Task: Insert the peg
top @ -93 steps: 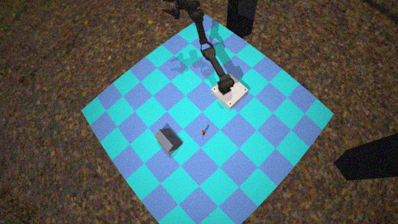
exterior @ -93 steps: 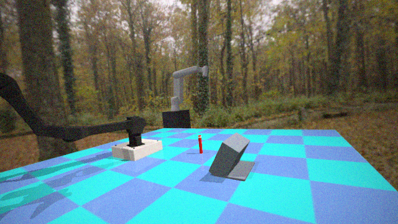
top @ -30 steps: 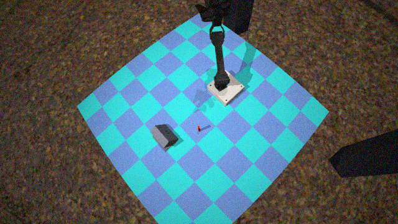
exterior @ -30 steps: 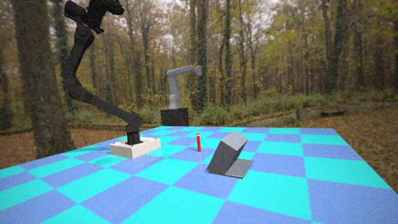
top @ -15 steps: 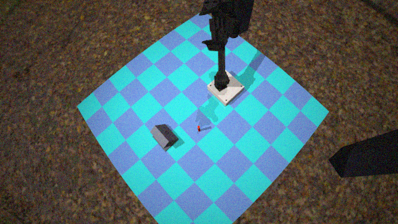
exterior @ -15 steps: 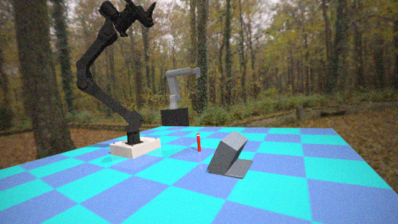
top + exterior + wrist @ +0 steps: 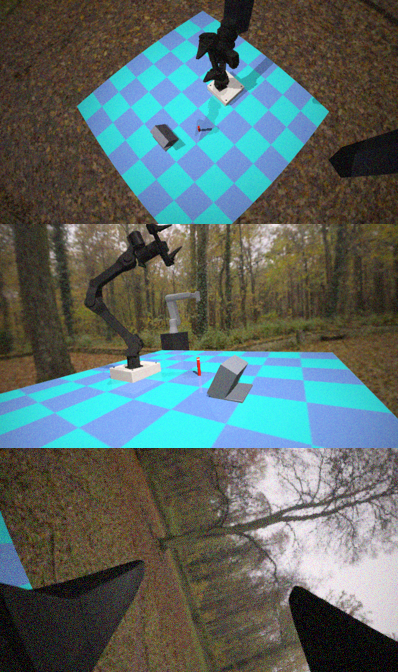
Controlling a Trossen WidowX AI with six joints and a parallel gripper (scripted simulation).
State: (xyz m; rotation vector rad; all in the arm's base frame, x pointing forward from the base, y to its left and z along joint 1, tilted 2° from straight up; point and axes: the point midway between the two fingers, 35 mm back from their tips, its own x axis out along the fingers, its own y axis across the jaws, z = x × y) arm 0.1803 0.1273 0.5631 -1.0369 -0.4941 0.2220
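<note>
Now: the red peg 56 cm below my gripper tip, 5 cm ahead of it and 1 cm to the left of it. The rest, counted from my gripper tip: grey sloped panel (57 cm below, 24 cm ahead, 6 cm to the right).
</note>
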